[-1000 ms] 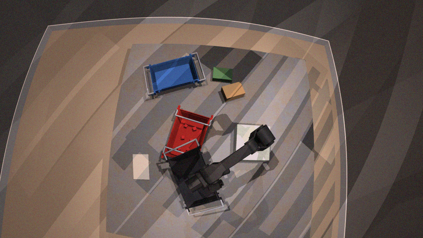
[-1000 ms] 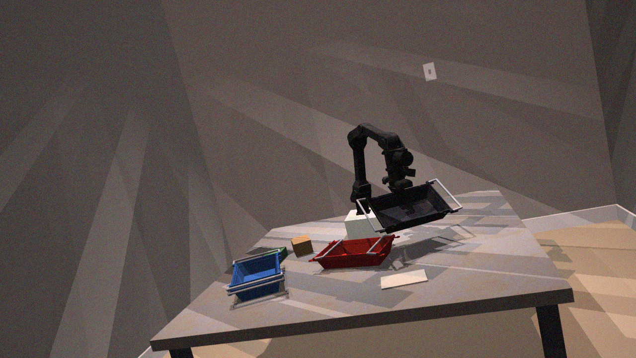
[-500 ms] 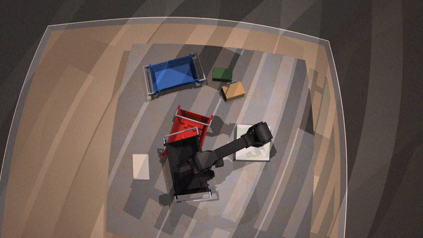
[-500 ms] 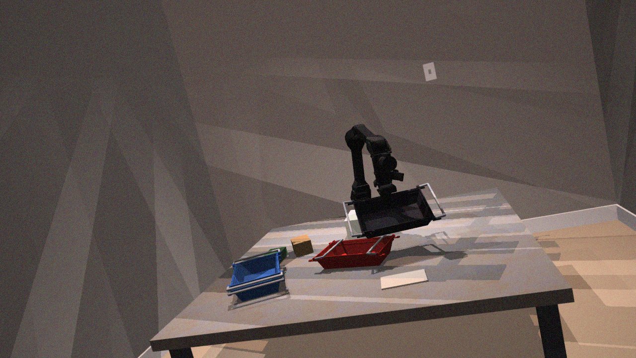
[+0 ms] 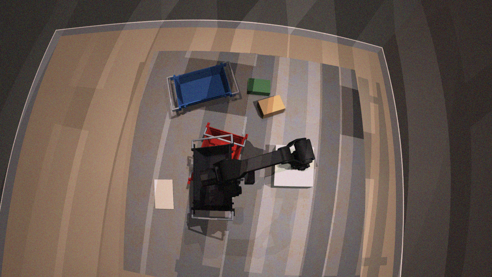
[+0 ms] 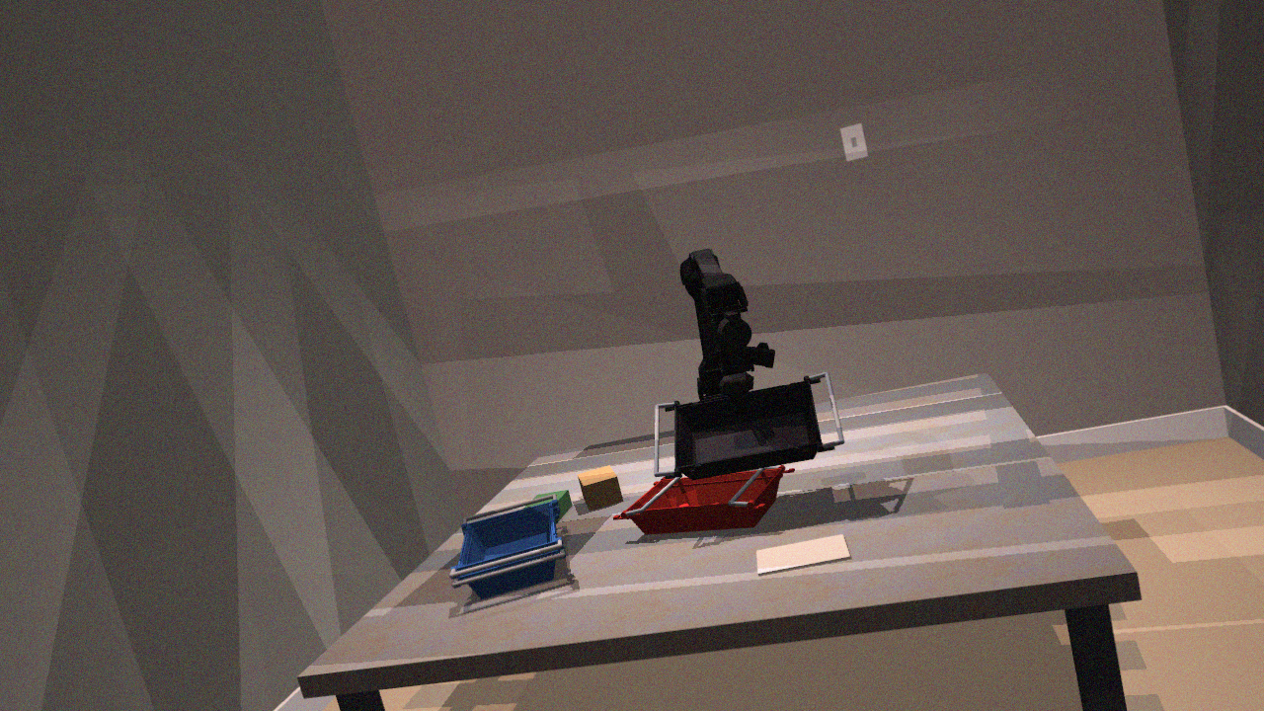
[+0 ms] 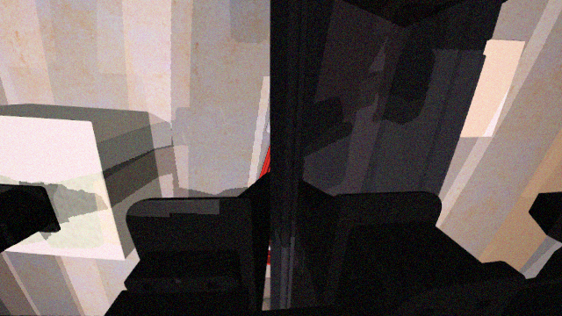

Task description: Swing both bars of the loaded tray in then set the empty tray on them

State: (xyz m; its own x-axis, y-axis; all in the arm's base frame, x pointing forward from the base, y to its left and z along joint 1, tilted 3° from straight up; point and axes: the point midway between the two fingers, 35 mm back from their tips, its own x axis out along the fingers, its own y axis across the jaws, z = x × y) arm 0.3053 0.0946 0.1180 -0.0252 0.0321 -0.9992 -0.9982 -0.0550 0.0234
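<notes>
Now: gripper tip 8 cm short of the black tray and 1 cm above it. The rest, counted from my gripper tip: orange block: 19 cm behind, 40 cm to the right, 15 cm below; then green block: 12 cm behind, 51 cm to the right, 16 cm below; then pale card: 33 cm ahead, 8 cm to the left, 17 cm below.
</notes>
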